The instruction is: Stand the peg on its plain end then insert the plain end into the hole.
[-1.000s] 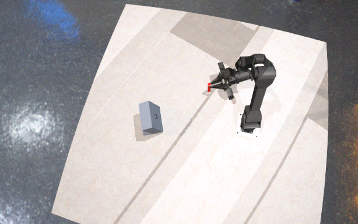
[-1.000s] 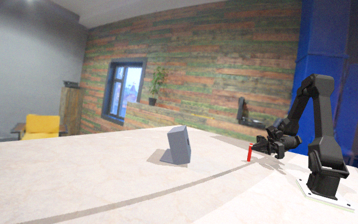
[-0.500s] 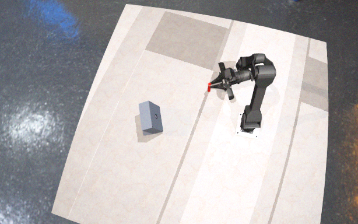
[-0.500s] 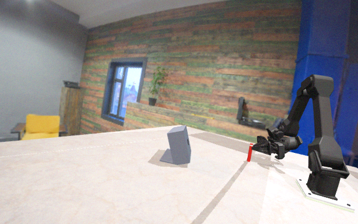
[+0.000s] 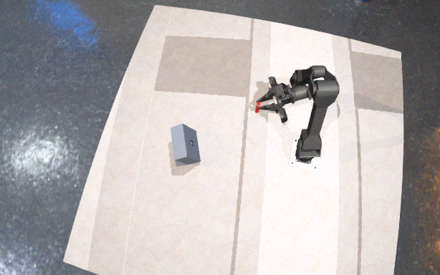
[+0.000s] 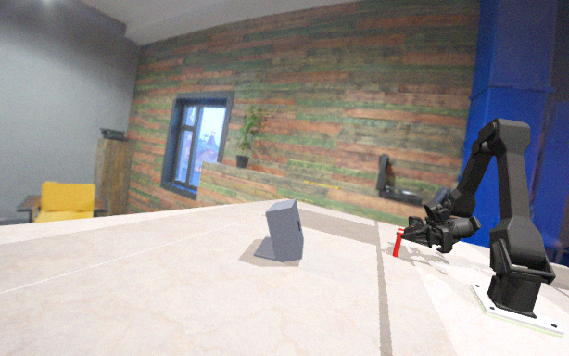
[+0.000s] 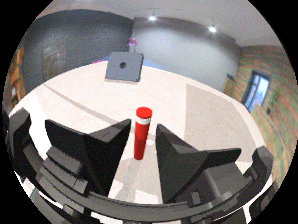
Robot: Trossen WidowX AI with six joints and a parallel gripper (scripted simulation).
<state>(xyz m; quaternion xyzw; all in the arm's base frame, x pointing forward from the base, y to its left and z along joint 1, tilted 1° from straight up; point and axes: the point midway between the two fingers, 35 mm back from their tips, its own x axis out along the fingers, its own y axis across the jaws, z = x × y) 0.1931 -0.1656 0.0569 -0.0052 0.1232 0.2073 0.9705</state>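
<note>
The red peg lies right at my gripper tip. Also, from my gripper tip: grey sloped panel (24 cm ahead, 22 cm to the left); then panel foot (26 cm ahead, 23 cm to the left, 6 cm below).
</note>
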